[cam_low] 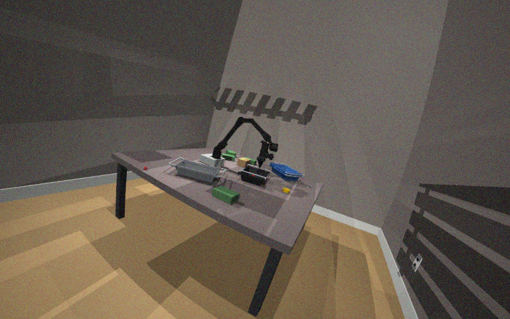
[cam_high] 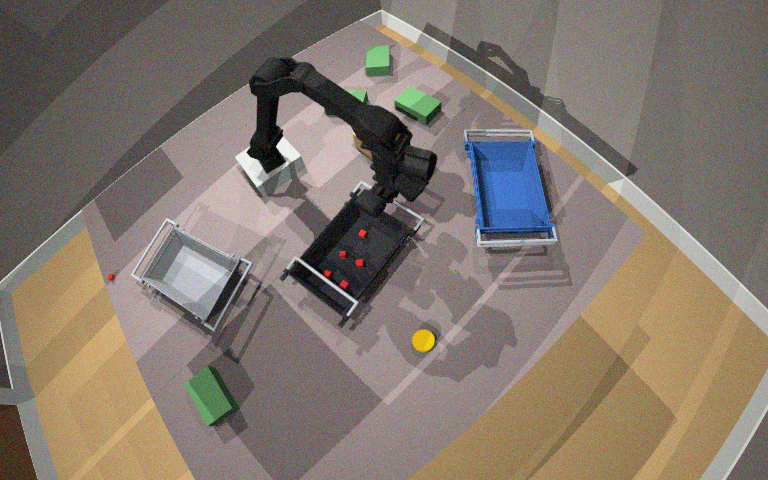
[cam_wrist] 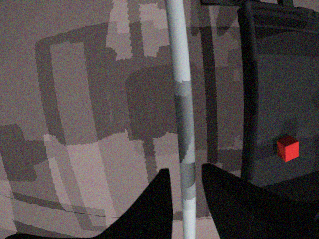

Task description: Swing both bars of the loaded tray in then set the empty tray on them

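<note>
Right now my gripper tip is 54 cm to the left of the grey tray, 16 cm past it and 2 cm above it. The rest, counted from my gripper tip: yellow disc 31 cm ahead, 14 cm to the right, 6 cm below; then orange block 22 cm behind, 10 cm to the left, 3 cm below.
</note>
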